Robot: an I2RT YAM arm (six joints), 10 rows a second.
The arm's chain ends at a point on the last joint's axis. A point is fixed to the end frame.
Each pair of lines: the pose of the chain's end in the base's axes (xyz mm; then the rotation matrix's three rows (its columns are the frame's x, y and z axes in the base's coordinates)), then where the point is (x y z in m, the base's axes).
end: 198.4, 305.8, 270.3; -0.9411, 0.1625, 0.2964; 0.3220, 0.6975, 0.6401; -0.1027, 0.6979, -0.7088
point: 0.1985 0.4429 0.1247
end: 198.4, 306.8, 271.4; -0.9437, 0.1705, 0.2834; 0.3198, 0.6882, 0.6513; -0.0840, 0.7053, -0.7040
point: 0.1958 0.4459 0.1277
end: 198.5, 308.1, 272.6; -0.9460, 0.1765, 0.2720; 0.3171, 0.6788, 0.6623; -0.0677, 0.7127, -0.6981
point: 0.1936 0.4492 0.1310
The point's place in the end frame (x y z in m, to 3 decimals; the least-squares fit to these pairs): 0.059 -0.006 0.191
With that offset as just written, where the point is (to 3 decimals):
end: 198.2, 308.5, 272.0; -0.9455, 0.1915, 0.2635; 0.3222, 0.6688, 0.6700; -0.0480, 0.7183, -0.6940
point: 0.192 0.451 0.132
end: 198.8, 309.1, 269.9; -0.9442, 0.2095, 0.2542; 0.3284, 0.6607, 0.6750; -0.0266, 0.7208, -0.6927
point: 0.190 0.453 0.132
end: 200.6, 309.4, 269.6; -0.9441, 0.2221, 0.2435; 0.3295, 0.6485, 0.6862; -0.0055, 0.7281, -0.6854
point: 0.190 0.456 0.134
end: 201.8, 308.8, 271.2; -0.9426, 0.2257, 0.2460; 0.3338, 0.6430, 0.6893; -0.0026, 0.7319, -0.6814
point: 0.192 0.456 0.137
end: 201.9, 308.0, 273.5; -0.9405, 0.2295, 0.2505; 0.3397, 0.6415, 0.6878; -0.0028, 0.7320, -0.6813
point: 0.193 0.456 0.139
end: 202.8, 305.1, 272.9; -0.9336, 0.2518, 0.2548; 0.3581, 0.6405, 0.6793; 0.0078, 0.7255, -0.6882
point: 0.195 0.452 0.138
